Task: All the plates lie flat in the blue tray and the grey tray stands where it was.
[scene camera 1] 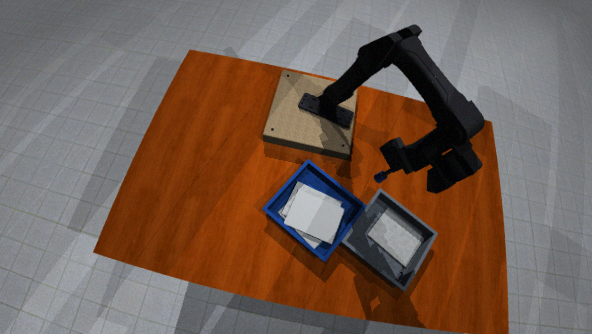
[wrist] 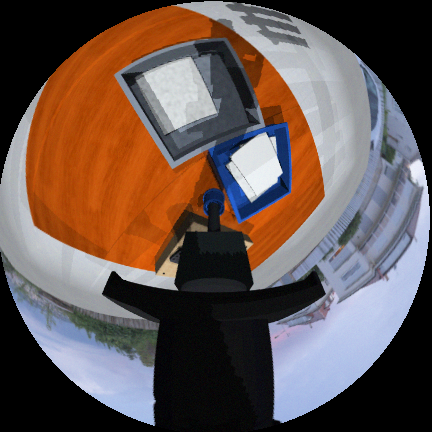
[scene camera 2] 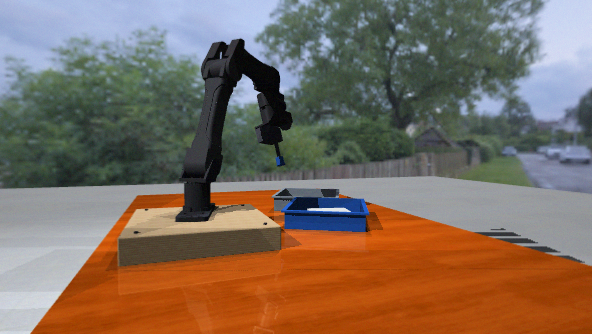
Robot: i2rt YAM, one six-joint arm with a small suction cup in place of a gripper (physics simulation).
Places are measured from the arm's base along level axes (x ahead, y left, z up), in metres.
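Where they show: end effector, tool point: [scene camera 1: 377,178] [wrist: 213,197] [scene camera 2: 281,165]; arm's base, origin of the base link: [scene camera 1: 326,110] [scene camera 2: 197,213].
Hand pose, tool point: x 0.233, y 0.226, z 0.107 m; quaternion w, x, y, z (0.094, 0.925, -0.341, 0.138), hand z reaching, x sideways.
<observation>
Each offset is from my tool point to the top centre of the thing. Level surfaces: height alone.
Several white plates @(dx +0.140, dy -0.122, dz -0.136 m) [scene camera 1: 312,215] [scene camera 2: 327,210] [wrist: 256,162] lie in an overlapping, turned pile inside the blue tray @(dx +0.121, dy -0.130, dz -0.108 m) [scene camera 1: 294,234] [scene camera 2: 325,222] [wrist: 286,150]. They look flat; the lower ones are mostly hidden. The grey tray [scene camera 1: 408,212] [scene camera 2: 282,202] [wrist: 145,121] stands at the blue tray's corner. In it a pale, mottled rectangular plate @(dx +0.094, dy +0.158, dz -0.148 m) [scene camera 1: 395,237] [wrist: 177,92] lies flat; whether another is under it cannot be told. My suction cup [scene camera 1: 380,177] [scene camera 2: 280,161] [wrist: 213,198] is open, with no plate on it. It hangs well above the table, clear of both trays.
The arm's base stands on a wooden board [scene camera 1: 290,110] [scene camera 2: 200,247] on the orange table @(dz -0.158 m) [scene camera 1: 170,165] [scene camera 2: 380,280] [wrist: 85,150]. The board is behind the blue tray in the first scene view. The two trays stand close together, corner to corner, each with raised walls.
</observation>
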